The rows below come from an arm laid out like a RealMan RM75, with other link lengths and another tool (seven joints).
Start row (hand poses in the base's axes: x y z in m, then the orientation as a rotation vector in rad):
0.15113, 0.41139, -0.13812, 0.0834, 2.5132, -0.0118
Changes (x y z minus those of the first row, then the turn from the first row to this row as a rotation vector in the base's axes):
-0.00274, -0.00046, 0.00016, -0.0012, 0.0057, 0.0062
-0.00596, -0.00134, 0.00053, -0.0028, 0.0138, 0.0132
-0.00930, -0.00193, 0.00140, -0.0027, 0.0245, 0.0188
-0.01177, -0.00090, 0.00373, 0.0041, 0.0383, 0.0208
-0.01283, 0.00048, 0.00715, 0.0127, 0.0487, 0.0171
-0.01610, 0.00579, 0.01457, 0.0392, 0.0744, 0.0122
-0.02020, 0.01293, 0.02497, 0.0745, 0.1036, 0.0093
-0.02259, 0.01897, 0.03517, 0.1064, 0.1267, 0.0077
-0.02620, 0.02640, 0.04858, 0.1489, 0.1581, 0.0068
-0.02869, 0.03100, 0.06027, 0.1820, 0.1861, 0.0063
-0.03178, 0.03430, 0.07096, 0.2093, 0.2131, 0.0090
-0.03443, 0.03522, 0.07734, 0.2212, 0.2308, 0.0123
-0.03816, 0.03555, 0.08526, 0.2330, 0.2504, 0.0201
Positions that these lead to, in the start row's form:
0.14839, 0.41093, -0.13796, 0.0752, 2.5191, -0.0110
0.14517, 0.41005, -0.13759, 0.0658, 2.5274, -0.0105
0.14183, 0.40946, -0.13672, 0.0589, 2.5383, -0.0086
0.13936, 0.41049, -0.13439, 0.0592, 2.5523, 0.0002
0.13830, 0.41187, -0.13097, 0.0676, 2.5628, 0.0092
0.13503, 0.41718, -0.12355, 0.0851, 2.5886, 0.0400
0.13093, 0.42432, -0.11315, 0.1039, 2.6176, 0.0834
0.12854, 0.43036, -0.10295, 0.1198, 2.6399, 0.1235
0.12493, 0.43779, -0.08954, 0.1395, 2.6694, 0.1782
0.12244, 0.44239, -0.07785, 0.1549, 2.6953, 0.2216
0.11935, 0.44569, -0.06716, 0.1638, 2.7201, 0.2591
0.11670, 0.44661, -0.06078, 0.1650, 2.7368, 0.2767
0.11297, 0.44694, -0.05286, 0.1603, 2.7554, 0.2963

